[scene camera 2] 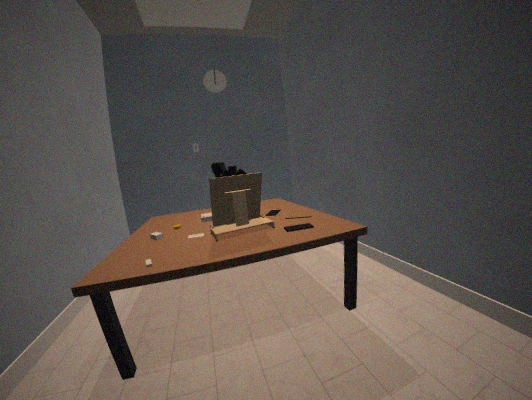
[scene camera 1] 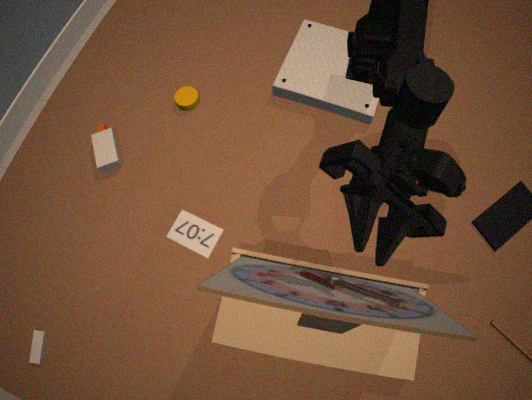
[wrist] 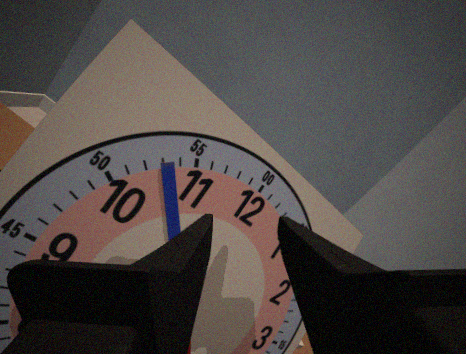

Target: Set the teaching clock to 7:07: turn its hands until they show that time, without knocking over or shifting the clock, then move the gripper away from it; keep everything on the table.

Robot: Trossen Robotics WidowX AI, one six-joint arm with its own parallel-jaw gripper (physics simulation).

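Frame: origin at the arm's base, x ahead, y down, z left, level; millimetres.
Seen in the pictures: gripper, fingertip midpoint: (scene camera 1: pixel 369 259) (wrist: pixel 245 222); arm's base at its link origin: (scene camera 1: pixel 362 70).
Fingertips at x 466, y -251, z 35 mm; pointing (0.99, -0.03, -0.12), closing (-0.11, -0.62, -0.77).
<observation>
Pixels of each thing's middle, then the offset from my fingertips to it.
- teaching clock at the middle of its body: (wrist: pixel 182 309) (scene camera 1: pixel 333 284) (scene camera 2: pixel 236 199) dx +19, dy +96, dz -27 mm
- yellow disc at the middle of its body: (scene camera 1: pixel 186 98) dx -324, dy +269, dz -381 mm
- white block at the middle of its body: (scene camera 1: pixel 105 146) (scene camera 2: pixel 155 235) dx -177, dy +265, dz -510 mm
- small white piece at the middle of its body: (scene camera 1: pixel 38 347) dx +234, dy +273, dz -501 mm
- dark flat item at the middle of its body: (scene camera 1: pixel 508 214) dx -223, dy +275, dz +306 mm
- thin stick at the middle of its body: (scene camera 1: pixel 525 353) dx +35, dy +275, dz +363 mm
The teaching clock (scene camera 1: pixel 280 292) (wrist: pixel 135 75) stands upright on its wooden base; its back (scene camera 2: pixel 222 200) shows in scene view 2. Its blue hand (scene camera 1: pixel 372 292) (wrist: pixel 170 200) points between 10 and 11, with its tip near the 53-minute tick. Its red hand (scene camera 1: pixel 314 276) points the other way, toward the lower dial; its exact hour is unclear. My gripper (scene camera 1: pixel 370 257) (wrist: pixel 245 222) is partly open and empty, in front of the dial. It appears apart from the face and hands. The left finger covers the blue hand's lower part in the wrist view.
A card reading 7:07 (scene camera 1: pixel 195 233) (scene camera 2: pixel 196 236) lies beside the clock. A white slab (scene camera 1: pixel 315 65) lies under the arm. A yellow disc (scene camera 1: pixel 186 98), a white block (scene camera 1: pixel 105 149), a small white piece (scene camera 1: pixel 37 347), a dark flat item (scene camera 1: pixel 507 215) and a thin stick (scene camera 1: pixel 512 341) lie around.
</observation>
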